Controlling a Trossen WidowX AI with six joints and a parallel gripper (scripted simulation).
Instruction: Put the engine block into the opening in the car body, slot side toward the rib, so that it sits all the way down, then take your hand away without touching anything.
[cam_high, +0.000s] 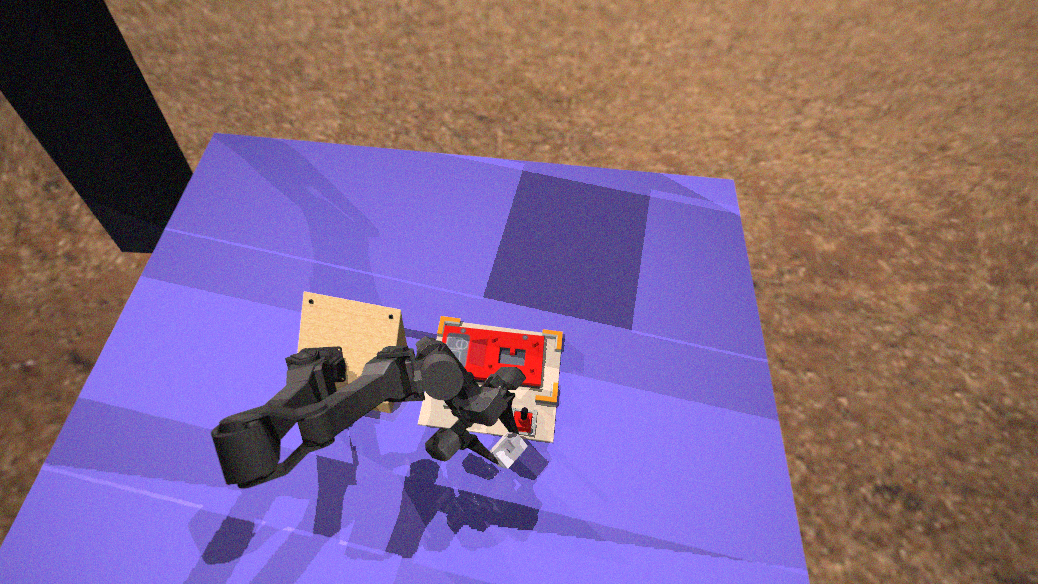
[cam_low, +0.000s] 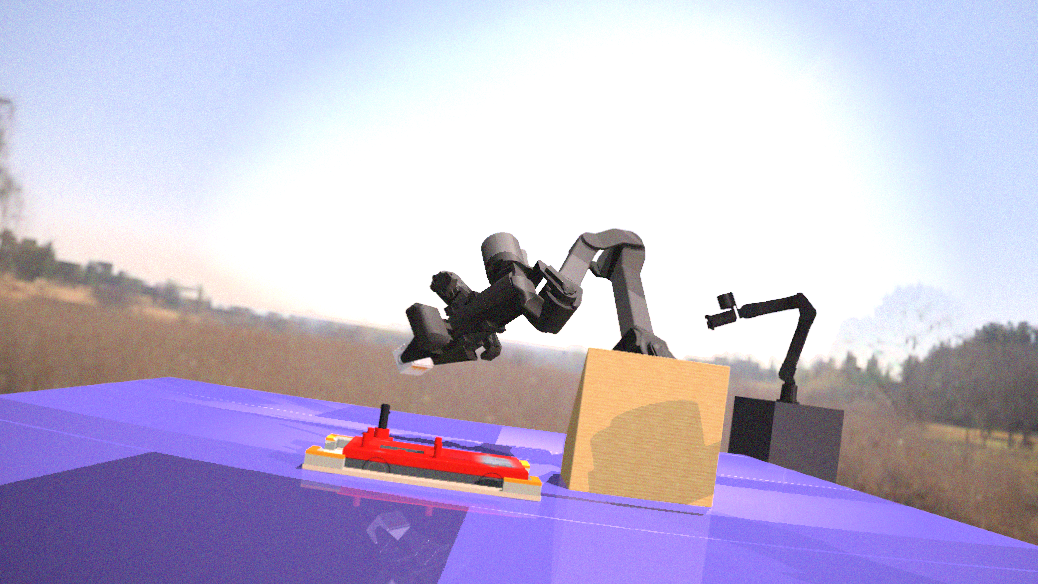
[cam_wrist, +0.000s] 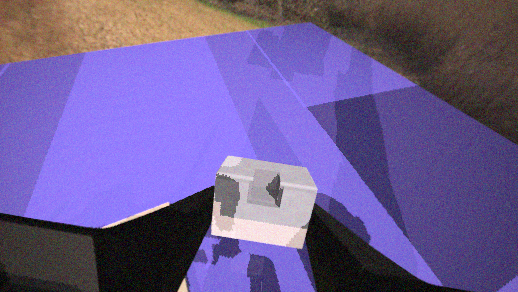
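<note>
Right now the black peg is 30 mm ahead of my gripper tip, 100 mm to the left of it and 90 mm below it. From my gripper tip the other things lie so: grey engine block (10 mm above); beige base plate (20 mm behind, 200 mm to the left, 110 mm below).
</note>
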